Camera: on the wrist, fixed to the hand. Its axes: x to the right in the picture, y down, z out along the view.
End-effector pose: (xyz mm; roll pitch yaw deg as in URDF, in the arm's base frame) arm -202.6 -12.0 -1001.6 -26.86 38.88 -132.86
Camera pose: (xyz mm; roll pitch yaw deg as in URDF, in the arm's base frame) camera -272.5 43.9 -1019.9 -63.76 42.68 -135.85
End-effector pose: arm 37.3 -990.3 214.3 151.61 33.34 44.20
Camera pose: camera -12.1 -913.5 211.7 118.05 29.53 46.85
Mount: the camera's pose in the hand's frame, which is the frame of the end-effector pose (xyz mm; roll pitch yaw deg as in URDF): 16.6 -75.1 -49.4 -34.95 4.42 -0.23
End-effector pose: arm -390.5 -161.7 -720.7 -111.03 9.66 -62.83
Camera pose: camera -393.3 -198.1 -636.9 -146.59 7.84 -66.91
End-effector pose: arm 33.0 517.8 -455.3 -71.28 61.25 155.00
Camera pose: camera 11.8 605.9 -443.3 -114.28 62.15 145.85
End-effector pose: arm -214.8 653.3 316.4 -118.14 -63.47 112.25
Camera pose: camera -179.7 589.1 371.2 -144.81 -65.48 103.09
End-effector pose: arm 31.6 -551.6 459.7 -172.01 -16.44 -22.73
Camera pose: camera 56.9 -489.0 521.3 153.18 -20.85 -23.14
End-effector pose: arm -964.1 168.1 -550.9 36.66 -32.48 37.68
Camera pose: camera -898.3 180.0 -613.2 0.29 -28.77 40.48
